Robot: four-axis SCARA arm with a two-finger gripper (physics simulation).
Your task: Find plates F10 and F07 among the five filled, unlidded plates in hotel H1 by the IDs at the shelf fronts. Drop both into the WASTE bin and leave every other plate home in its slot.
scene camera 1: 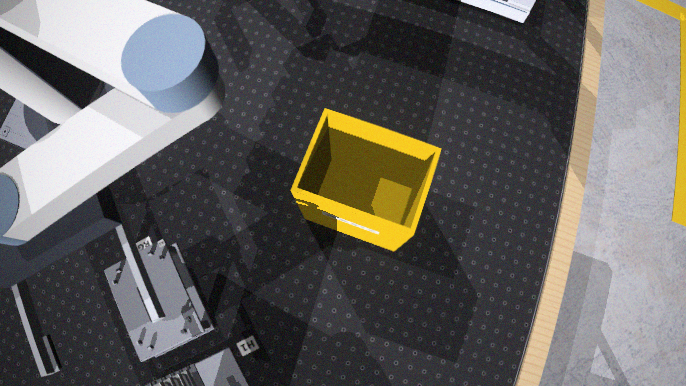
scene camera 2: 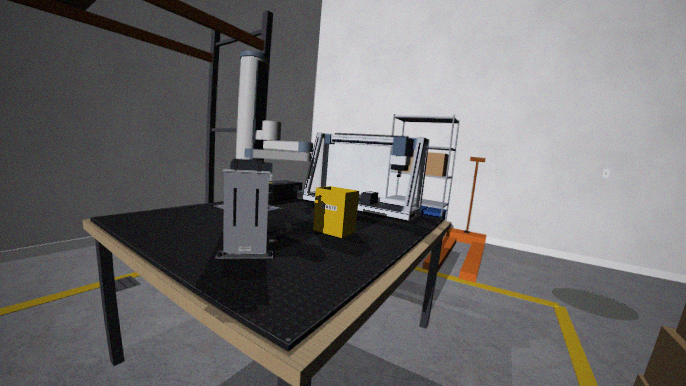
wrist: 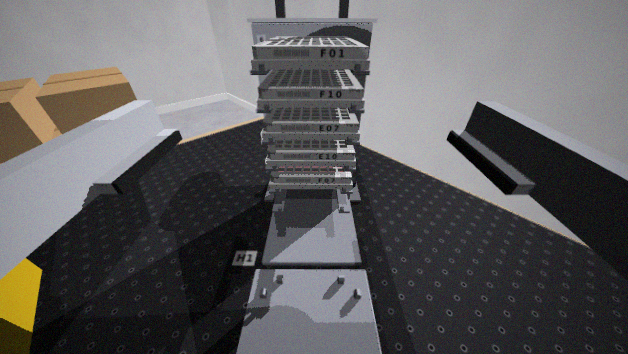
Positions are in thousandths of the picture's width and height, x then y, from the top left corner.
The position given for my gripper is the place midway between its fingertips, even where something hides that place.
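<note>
You'd find my gripper (scene camera 1: 149, 900) here, and it's in the wrist view too, at (wrist: 501, 338).
</note>
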